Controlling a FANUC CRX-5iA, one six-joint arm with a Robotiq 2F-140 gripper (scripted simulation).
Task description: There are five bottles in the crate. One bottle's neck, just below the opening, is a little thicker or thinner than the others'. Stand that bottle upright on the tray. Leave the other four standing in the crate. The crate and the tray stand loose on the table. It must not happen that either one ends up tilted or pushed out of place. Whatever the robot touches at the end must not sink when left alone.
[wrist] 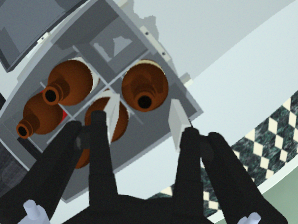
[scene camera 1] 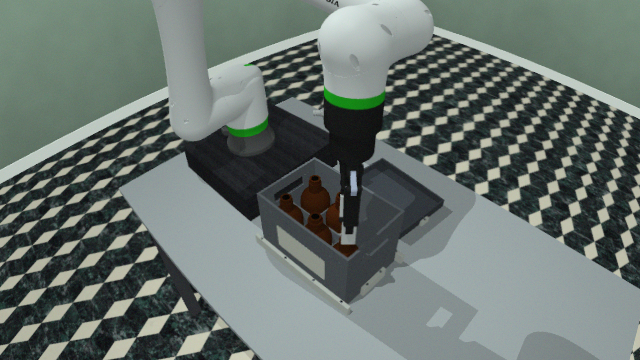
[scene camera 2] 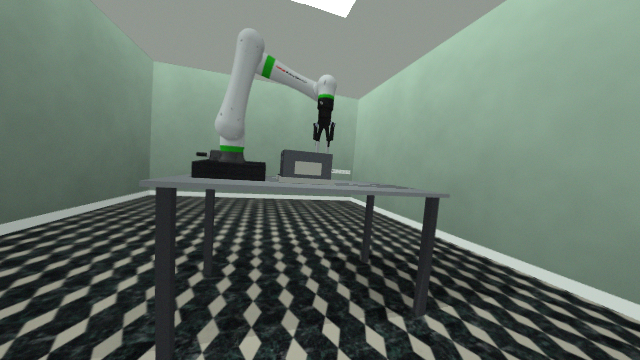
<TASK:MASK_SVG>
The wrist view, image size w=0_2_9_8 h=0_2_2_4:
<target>my gripper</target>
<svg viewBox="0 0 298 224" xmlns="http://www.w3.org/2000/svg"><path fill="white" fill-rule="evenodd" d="M0 197L0 224L50 224L50 220L83 153L83 149L90 149L89 206L62 224L214 224L203 216L204 184L201 182L201 160L227 224L288 224L287 219L263 197L224 137L218 132L209 132L208 136L201 135L199 130L193 127L177 99L171 99L168 120L176 153L179 153L172 197L141 199L130 195L118 194L109 146L119 117L120 94L112 94L103 111L95 110L91 112L91 125L82 126L82 123L76 120L67 122L36 160L22 181Z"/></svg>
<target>brown bottle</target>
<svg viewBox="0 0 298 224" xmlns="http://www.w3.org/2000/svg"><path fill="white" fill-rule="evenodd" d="M121 101L119 103L119 118L111 143L124 135L129 121L130 111ZM109 88L102 92L88 108L84 118L86 126L91 125L92 111L105 109L108 100L113 94Z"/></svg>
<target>crate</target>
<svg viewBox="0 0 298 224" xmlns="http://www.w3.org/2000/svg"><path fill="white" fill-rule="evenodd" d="M89 164L74 169L61 197L66 204L89 191ZM113 0L90 0L40 52L1 108L0 142L25 169L29 170L36 159L17 140L20 136L17 134L16 126L23 119L27 101L47 86L52 69L69 59L81 56L100 78L100 82L79 104L59 104L69 116L51 133L34 133L27 138L41 153L70 120L80 121L85 125L87 109L92 101L108 88L113 94L120 94L120 101L131 112L126 132L119 140L110 144L114 174L172 136L168 123L171 99L179 99L191 122L204 113L167 62ZM142 58L158 63L169 84L165 102L149 112L131 108L125 102L121 91L126 72Z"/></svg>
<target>brown bottle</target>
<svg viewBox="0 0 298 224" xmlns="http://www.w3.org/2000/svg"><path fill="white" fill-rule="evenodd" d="M100 78L81 57L64 61L56 65L50 72L47 86L43 90L43 99L49 105L59 103L64 106L73 106L79 104L95 89L100 82Z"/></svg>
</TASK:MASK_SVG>
